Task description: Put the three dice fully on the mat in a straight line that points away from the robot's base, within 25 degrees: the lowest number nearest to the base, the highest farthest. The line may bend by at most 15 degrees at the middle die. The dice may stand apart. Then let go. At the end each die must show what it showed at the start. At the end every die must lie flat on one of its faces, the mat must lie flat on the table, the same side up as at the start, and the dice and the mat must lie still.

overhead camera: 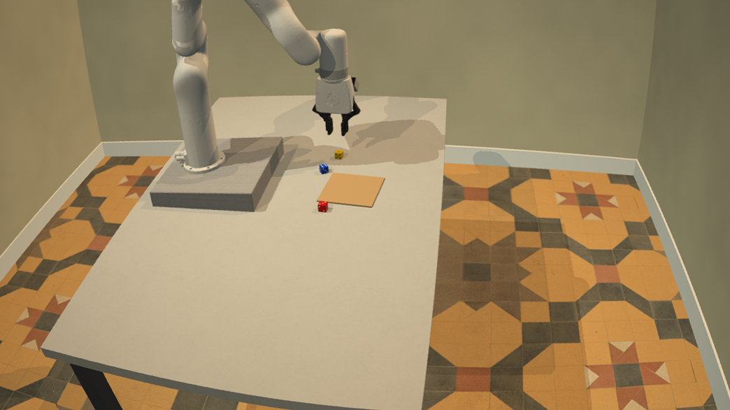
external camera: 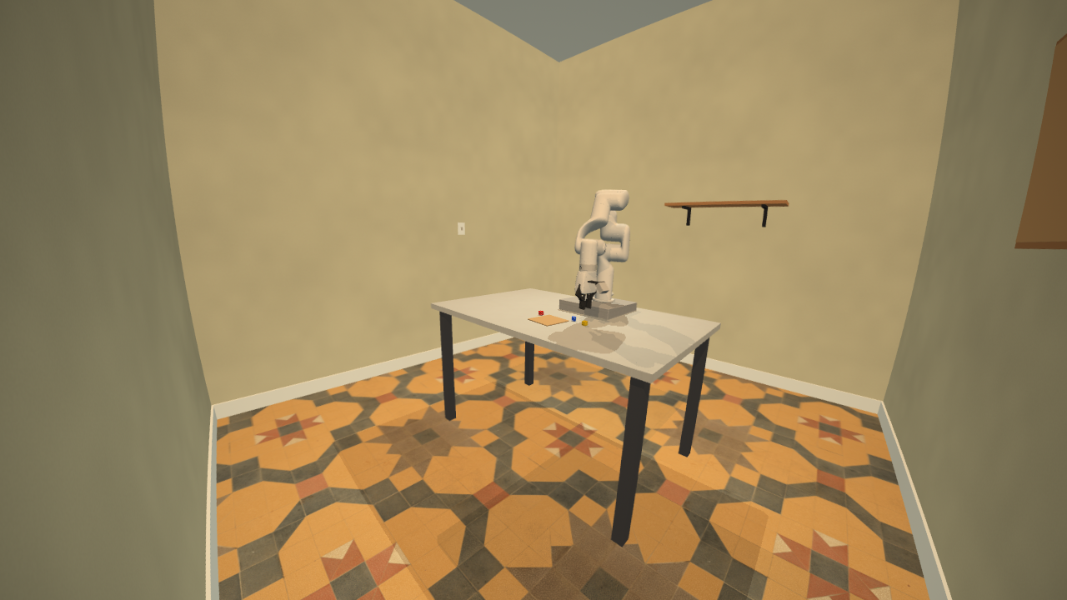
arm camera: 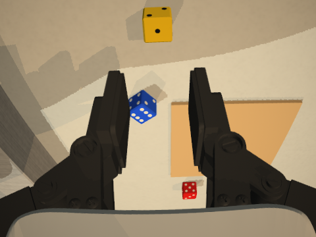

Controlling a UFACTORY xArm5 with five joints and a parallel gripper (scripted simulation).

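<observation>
The yellow die is 90 mm below my hand. Also, from my hand: red die: 260 mm to the right, 90 mm below, 20 mm behind; blue die: 90 mm below, 80 mm to the right, 30 mm behind; mat: 170 mm to the right, 100 mm below, 40 mm ahead.
</observation>
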